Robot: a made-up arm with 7 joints.
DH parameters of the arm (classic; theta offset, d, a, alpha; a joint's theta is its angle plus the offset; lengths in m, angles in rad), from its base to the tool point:
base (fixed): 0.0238 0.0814 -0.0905 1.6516
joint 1: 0 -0.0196 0.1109 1.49
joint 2: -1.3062 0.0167 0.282 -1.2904
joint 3: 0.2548 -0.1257 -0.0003 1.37
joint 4: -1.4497 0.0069 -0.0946 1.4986
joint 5: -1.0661 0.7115 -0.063 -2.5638
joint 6: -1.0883 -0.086 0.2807 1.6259
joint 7: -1.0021 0 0.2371 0
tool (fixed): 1.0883 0.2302 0 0
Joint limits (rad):
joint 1: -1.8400..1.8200
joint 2: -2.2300..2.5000
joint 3: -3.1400..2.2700
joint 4: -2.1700..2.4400
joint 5: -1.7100..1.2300
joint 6: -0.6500..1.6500
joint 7: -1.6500..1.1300
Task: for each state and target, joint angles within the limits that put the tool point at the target. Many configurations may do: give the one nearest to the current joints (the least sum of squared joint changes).
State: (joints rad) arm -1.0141 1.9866 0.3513 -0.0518 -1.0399 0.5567 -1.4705
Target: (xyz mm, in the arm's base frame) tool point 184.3 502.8 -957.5
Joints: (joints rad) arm -0.6303 2.2972 0.7437 0.4528 -1.0375 0.4555 -1.4738
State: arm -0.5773 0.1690 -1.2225 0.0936 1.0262 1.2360 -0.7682
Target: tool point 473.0 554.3 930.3
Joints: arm -0.6995 0.3936 -1.8890 0.3408 0.8618 1.4839 -0.6159
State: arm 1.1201 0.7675 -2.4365 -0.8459 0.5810 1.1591 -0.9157
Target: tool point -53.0 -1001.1 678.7
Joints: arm 1.1821 1.4211 -2.2744 -1.1888 0.6145 0.9849 -0.9842
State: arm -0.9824 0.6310 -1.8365 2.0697 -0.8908 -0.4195 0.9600
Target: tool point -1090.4 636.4 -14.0
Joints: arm -0.9775 0.5484 -1.7548 2.2319 -0.9102 -0.3891 0.8903
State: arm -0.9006 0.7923 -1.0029 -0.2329 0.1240 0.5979 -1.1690
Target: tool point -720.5 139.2 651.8
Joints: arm -0.4919 0.8574 -0.5449 0.3786 0.1197 0.5068 -0.9003
